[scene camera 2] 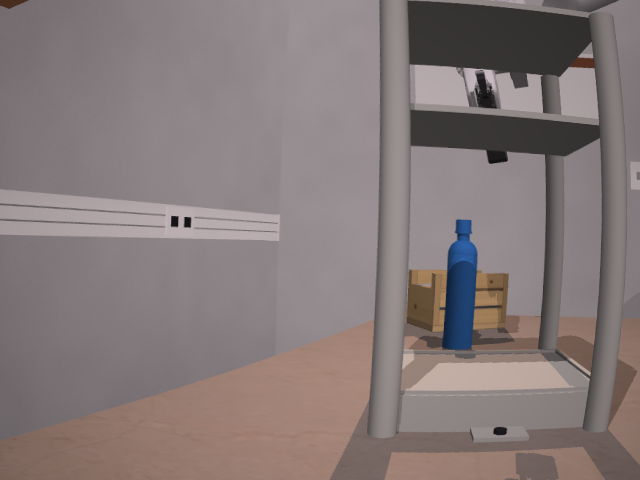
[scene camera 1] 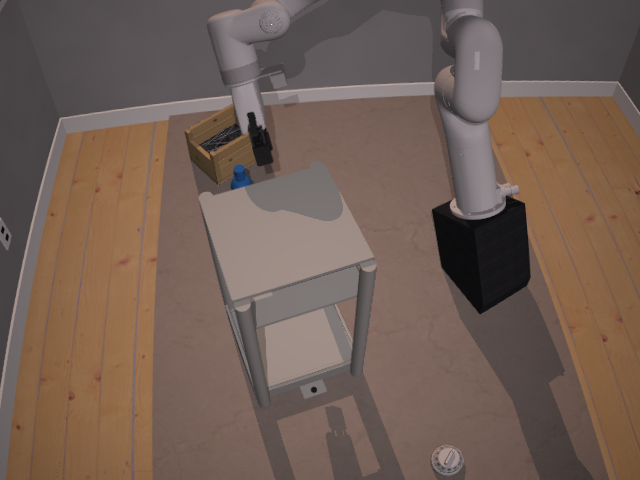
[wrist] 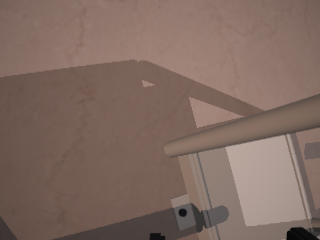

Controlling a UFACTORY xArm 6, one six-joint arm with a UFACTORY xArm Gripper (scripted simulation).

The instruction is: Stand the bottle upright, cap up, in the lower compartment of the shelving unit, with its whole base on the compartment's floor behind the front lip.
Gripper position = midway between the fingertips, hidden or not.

In view: my gripper (scene camera 1: 265, 157), a blue bottle (scene camera 2: 462, 256), a wooden crate (scene camera 2: 425, 307) and a grey shelving unit (scene camera 2: 441, 398).
The wooden crate shows as well in scene camera 1 (scene camera 1: 218, 165). The grey shelving unit is seen too in scene camera 1 (scene camera 1: 269, 235) and in the wrist view (wrist: 258, 183). The wrist view misses the blue bottle: it is out of frame. The wrist view does not show the wooden crate: it is out of frame.
